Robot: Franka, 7 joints.
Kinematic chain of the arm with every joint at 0, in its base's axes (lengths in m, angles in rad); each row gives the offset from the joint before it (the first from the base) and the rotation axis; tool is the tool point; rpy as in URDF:
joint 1: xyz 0 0 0.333 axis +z
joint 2: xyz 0 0 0 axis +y
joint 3: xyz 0 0 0.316 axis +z
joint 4: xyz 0.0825 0 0 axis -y
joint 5: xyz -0.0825 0 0.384 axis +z
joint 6: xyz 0 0 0 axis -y
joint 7: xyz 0.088 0 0 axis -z
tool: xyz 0 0 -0.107 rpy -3.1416 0 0
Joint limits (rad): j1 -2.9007..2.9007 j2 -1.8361..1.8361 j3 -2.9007..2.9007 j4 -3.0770..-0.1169 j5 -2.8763..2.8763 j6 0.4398..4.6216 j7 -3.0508..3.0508
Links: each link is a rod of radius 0.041 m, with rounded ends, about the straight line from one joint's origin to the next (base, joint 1, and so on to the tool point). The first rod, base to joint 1, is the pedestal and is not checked.
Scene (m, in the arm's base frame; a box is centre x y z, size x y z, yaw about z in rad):
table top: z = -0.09
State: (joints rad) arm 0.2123 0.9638 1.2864 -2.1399 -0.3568 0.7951 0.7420
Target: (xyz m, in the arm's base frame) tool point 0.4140 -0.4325 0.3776
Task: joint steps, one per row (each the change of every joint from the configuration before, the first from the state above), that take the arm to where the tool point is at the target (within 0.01 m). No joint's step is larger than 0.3 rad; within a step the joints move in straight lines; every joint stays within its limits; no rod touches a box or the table.
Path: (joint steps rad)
1: -0.2927 -0.0979 -0.2261 0.1818 -0.0946 0.0366 0.0000
2: -0.2928 -0.0979 -0.2260 0.1819 -0.0947 0.0366 0.0000
3: -0.2927 -0.0979 -0.2261 0.1818 -0.0946 0.0367 0.0000
4: -0.2927 -0.0979 -0.2261 0.1819 -0.0946 0.0366 0.0000

